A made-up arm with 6 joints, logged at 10 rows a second.
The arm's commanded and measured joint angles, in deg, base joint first. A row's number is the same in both.
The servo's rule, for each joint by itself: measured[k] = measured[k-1] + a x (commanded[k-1-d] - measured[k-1]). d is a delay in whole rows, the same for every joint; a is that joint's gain. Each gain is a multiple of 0.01, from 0.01 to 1. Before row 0 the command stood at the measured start. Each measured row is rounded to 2 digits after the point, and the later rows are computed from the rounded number. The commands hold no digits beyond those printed.
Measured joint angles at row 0:
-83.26, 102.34, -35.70, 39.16, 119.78, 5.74
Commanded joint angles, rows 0 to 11:
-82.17, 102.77, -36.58, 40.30, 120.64, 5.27
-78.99, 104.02, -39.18, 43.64, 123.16, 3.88
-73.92, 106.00, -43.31, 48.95, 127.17, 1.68
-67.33, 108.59, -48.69, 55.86, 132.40, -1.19
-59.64, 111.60, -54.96, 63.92, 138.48, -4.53
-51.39, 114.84, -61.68, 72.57, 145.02, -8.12
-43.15, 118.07, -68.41, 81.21, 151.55, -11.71
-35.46, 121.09, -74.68, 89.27, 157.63, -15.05
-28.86, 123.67, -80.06, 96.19, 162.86, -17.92
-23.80, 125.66, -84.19, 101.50, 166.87, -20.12
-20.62, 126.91, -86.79, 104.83, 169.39, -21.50
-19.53, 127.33, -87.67, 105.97, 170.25, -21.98
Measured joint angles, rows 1 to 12:
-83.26, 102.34, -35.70, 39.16, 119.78, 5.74
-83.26, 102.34, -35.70, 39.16, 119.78, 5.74
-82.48, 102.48, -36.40, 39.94, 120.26, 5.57
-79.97, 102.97, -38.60, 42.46, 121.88, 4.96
-75.61, 103.94, -42.32, 46.87, 124.84, 3.78
-69.65, 105.43, -47.35, 52.98, 129.07, 1.99
-62.44, 107.40, -53.36, 60.42, 134.34, -0.36
-54.48, 109.78, -59.93, 68.68, 140.32, -3.15
-46.32, 112.43, -66.63, 77.20, 146.61, -6.23
-38.50, 115.20, -72.99, 85.41, 152.78, -9.41
-31.56, 117.91, -78.58, 92.74, 158.42, -12.47
-25.97, 120.39, -83.01, 98.70, 163.15, -15.22
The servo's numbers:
d 2
a 0.72 0.32 0.79 0.68 0.56 0.36

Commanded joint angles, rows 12 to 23:
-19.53, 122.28, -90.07, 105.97, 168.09, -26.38
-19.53, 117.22, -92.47, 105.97, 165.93, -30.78
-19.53, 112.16, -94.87, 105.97, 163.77, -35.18
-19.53, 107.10, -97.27, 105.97, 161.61, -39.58
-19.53, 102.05, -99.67, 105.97, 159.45, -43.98
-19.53, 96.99, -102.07, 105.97, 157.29, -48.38
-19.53, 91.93, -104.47, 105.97, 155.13, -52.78
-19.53, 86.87, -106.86, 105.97, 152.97, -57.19
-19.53, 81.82, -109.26, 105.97, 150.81, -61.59
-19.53, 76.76, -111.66, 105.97, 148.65, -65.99
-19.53, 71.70, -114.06, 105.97, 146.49, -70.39
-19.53, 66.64, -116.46, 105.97, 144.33, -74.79
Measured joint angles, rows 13 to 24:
-22.12, 122.48, -86.00, 102.87, 166.64, -17.48
-20.26, 124.03, -87.32, 104.98, 168.66, -19.10
-19.73, 123.47, -89.49, 105.65, 168.34, -21.72
-19.59, 121.47, -91.84, 105.87, 166.99, -24.98
-19.55, 118.49, -94.23, 105.94, 165.19, -28.65
-19.54, 114.85, -96.63, 105.96, 163.19, -32.58
-19.53, 110.75, -99.03, 105.97, 161.10, -36.68
-19.53, 106.35, -101.43, 105.97, 158.97, -40.89
-19.53, 101.74, -103.83, 105.97, 156.82, -45.17
-19.53, 96.98, -106.22, 105.97, 154.66, -49.50
-19.53, 92.13, -108.62, 105.97, 152.50, -53.85
-19.53, 87.21, -111.02, 105.97, 150.34, -58.22

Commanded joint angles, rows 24 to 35:
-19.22, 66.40, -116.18, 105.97, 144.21, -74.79
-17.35, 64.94, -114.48, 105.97, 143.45, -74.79
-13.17, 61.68, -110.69, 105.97, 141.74, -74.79
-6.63, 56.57, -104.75, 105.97, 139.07, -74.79
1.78, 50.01, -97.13, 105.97, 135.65, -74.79
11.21, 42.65, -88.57, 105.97, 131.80, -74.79
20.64, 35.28, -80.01, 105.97, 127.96, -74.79
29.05, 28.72, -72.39, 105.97, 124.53, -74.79
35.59, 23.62, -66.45, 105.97, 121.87, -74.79
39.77, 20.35, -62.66, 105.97, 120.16, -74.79
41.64, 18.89, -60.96, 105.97, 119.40, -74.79
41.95, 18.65, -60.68, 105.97, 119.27, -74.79
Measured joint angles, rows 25 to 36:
-19.53, 82.25, -113.42, 105.97, 148.18, -62.60
-19.53, 77.25, -115.82, 105.97, 146.02, -66.99
-19.31, 73.78, -116.10, 105.97, 145.01, -69.80
-17.90, 70.95, -114.82, 105.97, 144.14, -71.60
-14.49, 67.98, -111.56, 105.97, 142.80, -72.75
-8.83, 64.33, -106.18, 105.97, 140.71, -73.48
-1.19, 59.75, -99.03, 105.97, 137.88, -73.95
7.74, 54.28, -90.77, 105.97, 134.48, -74.25
17.03, 48.20, -82.27, 105.97, 130.83, -74.44
25.68, 41.97, -74.46, 105.97, 127.30, -74.57
32.82, 36.10, -68.13, 105.97, 124.26, -74.65
37.82, 31.06, -63.81, 105.97, 121.96, -74.70

